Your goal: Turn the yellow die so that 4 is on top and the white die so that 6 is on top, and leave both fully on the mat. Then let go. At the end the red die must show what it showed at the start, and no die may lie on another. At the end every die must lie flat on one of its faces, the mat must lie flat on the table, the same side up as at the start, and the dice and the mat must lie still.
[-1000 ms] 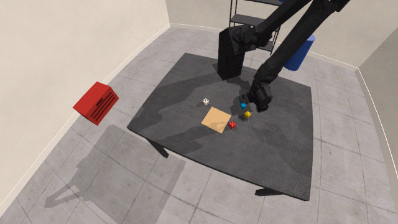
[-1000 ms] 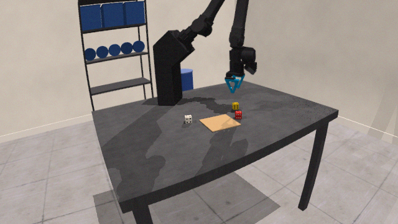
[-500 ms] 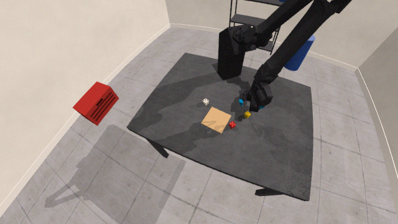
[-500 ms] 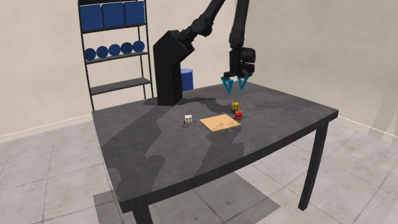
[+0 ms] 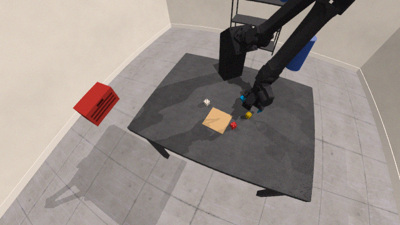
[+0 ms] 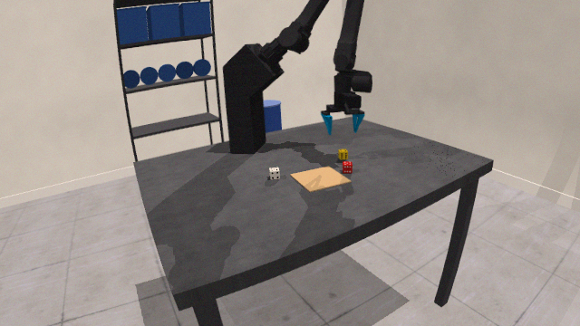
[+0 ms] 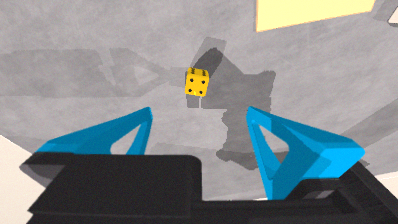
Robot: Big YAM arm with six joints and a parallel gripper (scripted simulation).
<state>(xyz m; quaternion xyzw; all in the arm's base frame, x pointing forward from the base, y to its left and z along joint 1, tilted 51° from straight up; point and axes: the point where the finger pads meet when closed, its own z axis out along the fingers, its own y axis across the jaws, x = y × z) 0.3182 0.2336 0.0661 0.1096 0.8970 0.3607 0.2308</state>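
My hand is 9 cm above the yellow die. The rest, counted from my hand: tan mat 14 cm ahead, 13 cm to the right, 10 cm below; then red die 12 cm ahead, 3 cm to the right, 9 cm below; then white die 8 cm ahead, 27 cm to the right, 9 cm below.
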